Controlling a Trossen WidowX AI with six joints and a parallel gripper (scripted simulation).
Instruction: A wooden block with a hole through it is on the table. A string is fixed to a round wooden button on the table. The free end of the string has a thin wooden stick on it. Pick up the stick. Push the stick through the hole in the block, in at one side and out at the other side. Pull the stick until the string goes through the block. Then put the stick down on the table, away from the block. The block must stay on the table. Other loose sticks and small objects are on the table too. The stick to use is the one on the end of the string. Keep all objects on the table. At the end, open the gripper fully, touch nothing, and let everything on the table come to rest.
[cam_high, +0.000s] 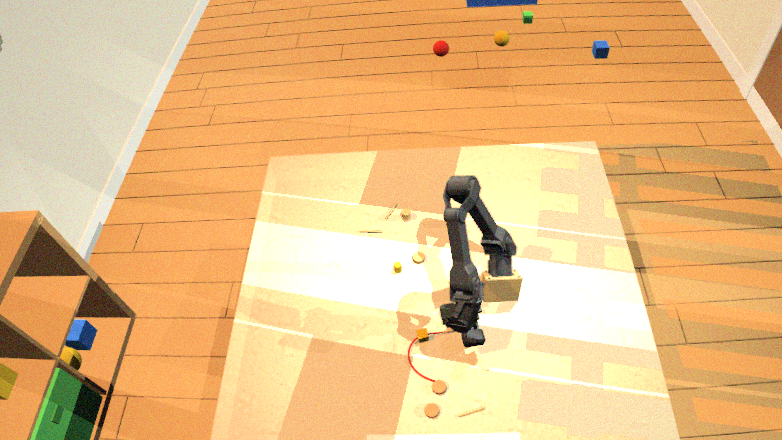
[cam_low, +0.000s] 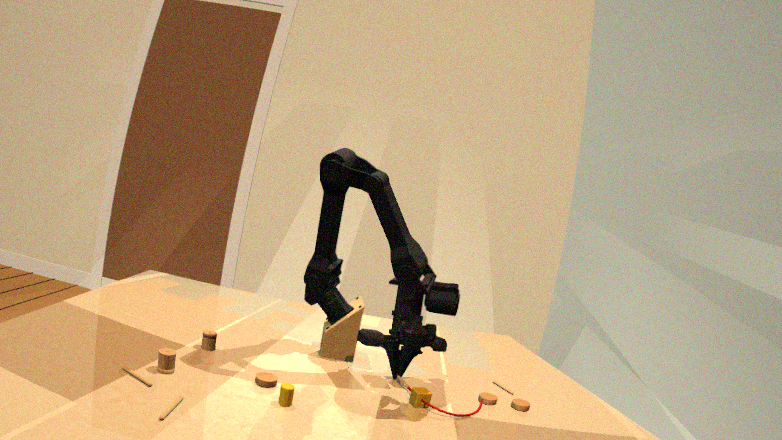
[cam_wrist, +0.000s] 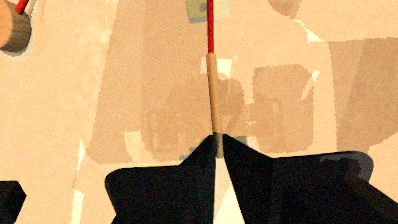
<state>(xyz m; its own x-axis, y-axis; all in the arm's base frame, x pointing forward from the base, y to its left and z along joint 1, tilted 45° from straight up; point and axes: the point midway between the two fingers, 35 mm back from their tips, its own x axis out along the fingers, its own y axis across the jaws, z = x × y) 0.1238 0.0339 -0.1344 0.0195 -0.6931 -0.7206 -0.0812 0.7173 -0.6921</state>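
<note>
Now: the thin wooden stick 4 cm ahead of my gripper tip and 1 cm above it. Also, from my gripper tip: yellow cylinder (17 cm ahead, 24 cm to the right, 2 cm above); round button (10 cm ahead, 17 cm to the left, 1 cm above); yellow wooden block (12 cm ahead, 1 cm to the left, 1 cm above).
</note>
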